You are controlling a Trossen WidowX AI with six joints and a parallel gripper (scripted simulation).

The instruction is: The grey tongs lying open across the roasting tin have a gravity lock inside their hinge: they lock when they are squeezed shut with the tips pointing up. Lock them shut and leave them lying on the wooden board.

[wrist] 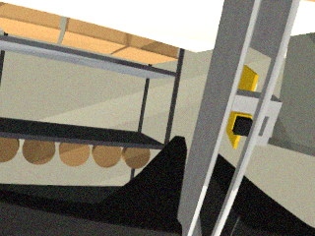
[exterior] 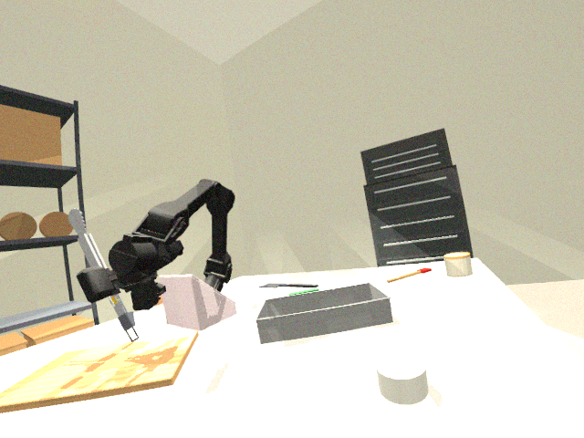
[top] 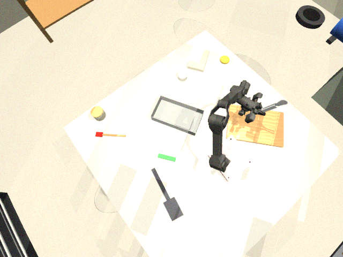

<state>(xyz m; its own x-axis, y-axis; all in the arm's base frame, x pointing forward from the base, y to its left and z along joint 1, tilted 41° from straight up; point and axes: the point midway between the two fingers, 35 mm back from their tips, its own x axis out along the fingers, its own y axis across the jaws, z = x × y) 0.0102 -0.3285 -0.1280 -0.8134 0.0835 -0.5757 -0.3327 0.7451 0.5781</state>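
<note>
My gripper tip is 16 cm above the wooden board. Also, from my gripper tip: yellow disc: 47 cm ahead, 27 cm to the right, 16 cm below; then grey roasting tin: 41 cm ahead, 30 cm to the left, 14 cm below; then cream slab: 61 cm ahead, 13 cm to the right, 16 cm below.
</note>
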